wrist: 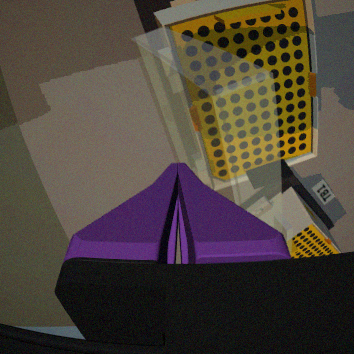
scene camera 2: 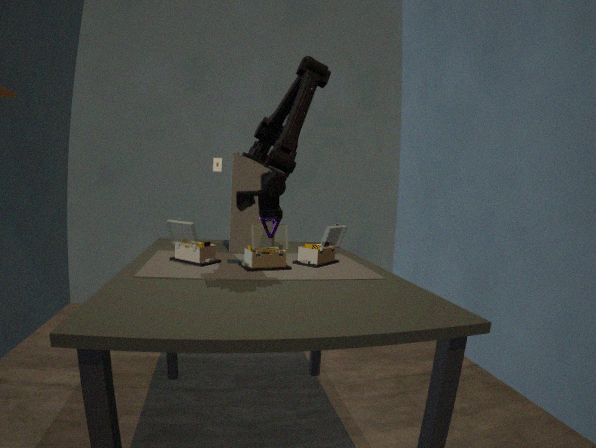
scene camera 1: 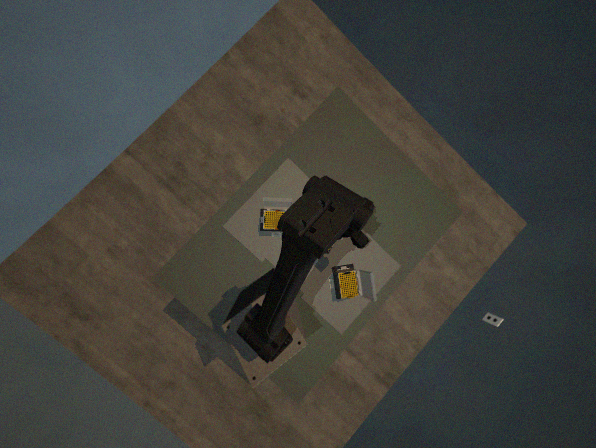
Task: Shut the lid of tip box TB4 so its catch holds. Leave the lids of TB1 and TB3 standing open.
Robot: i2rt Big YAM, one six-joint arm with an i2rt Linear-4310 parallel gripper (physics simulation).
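Pixels of known places: gripper, between the fingertips: point(wrist: 177, 174) point(scene camera 2: 270, 238); arm's base, origin of its link: point(scene camera 2: 254, 161).
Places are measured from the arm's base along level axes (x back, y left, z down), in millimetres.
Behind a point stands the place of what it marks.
Observation:
The middle box point(scene camera 2: 265, 259) @(x -394, y 48, z 344 mm) point(wrist: 300, 75) shows no readable label; its clear lid point(scene camera 2: 287, 237) @(x -381, y 118, z 271 mm) point(wrist: 165, 95) @(x -411, y 24, z 275 mm) stands raised and overlaps the yellow rack in the wrist view. My gripper point(scene camera 2: 271, 236) @(x -406, y 61, z 272 mm) point(wrist: 177, 174) @(x -406, y 61, z 272 mm) is shut and empty, its tips at the lid's outer, hinge side; contact is unclear. TB1 point(scene camera 1: 272, 220) @(x -232, y 256, z 322 mm) point(scene camera 2: 316, 255) point(wrist: 312, 242) @(x -242, y 215, z 322 mm) has its lid point(scene camera 1: 277, 202) @(x -299, y 298, z 279 mm) point(scene camera 2: 334, 236) @(x -310, y 292, z 271 mm) open. The third box point(scene camera 1: 348, 284) point(scene camera 2: 195, 252) @(x -352, y -188, z 338 mm) has its lid point(scene camera 1: 366, 285) @(x -348, y -242, z 284 mm) point(scene camera 2: 182, 231) @(x -367, y -231, z 267 mm) open; its label is unreadable. The arm hides the middle box in scene camera 1.
The boxes stand on a pale mat point(scene camera 1: 342, 320) @(x -158, y -332, z 380 mm) point(scene camera 2: 155, 272) @(x -494, y -291, z 379 mm) on the green table point(scene camera 1: 400, 165) @(x -896, y 35, z 383 mm) point(scene camera 2: 270, 315) @(x -826, y 44, z 383 mm). The black arm point(scene camera 1: 292, 280) @(x -190, y 146, z -320 mm) point(scene camera 2: 302, 110) @(x -412, y 142, z -143 mm) reaches over them from a tall grey pedestal point(scene camera 2: 240, 215) @(x -70, y -48, z 228 mm). TB1 stands close beside the middle box in the wrist view.

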